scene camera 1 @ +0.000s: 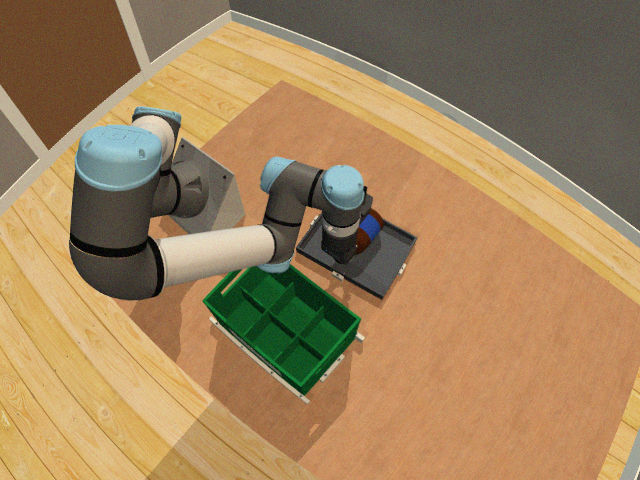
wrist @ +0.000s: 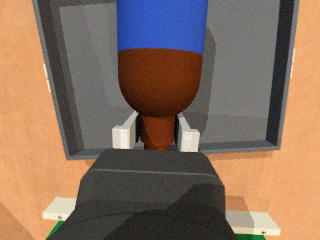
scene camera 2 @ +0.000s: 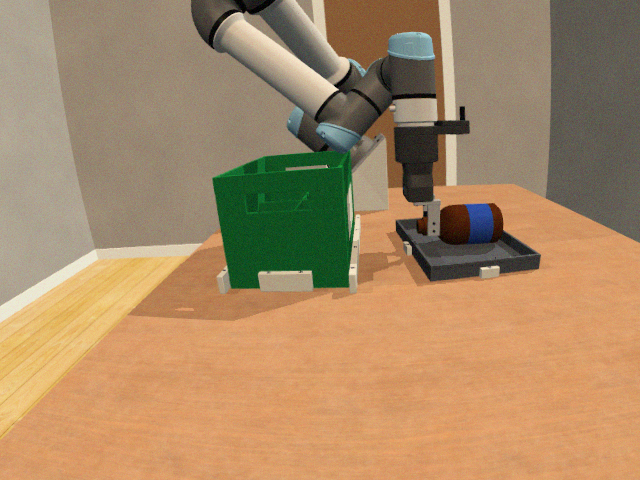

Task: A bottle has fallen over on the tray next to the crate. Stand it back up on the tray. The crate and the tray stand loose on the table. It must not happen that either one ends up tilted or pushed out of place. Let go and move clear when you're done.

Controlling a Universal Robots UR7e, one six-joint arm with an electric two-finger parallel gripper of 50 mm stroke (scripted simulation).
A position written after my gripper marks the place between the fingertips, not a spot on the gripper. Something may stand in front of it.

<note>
I see my gripper (scene camera 2: pixel 431 231), a green crate (scene camera 2: pixel 316 239) and a dark grey tray (scene camera 2: pixel 445 261).
The green crate shows as well in scene camera 1 (scene camera 1: pixel 270 335). The dark grey tray is seen too in scene camera 1 (scene camera 1: pixel 375 267) and in the wrist view (wrist: pixel 240 106). My gripper shows as well in the wrist view (wrist: pixel 157 121).
</note>
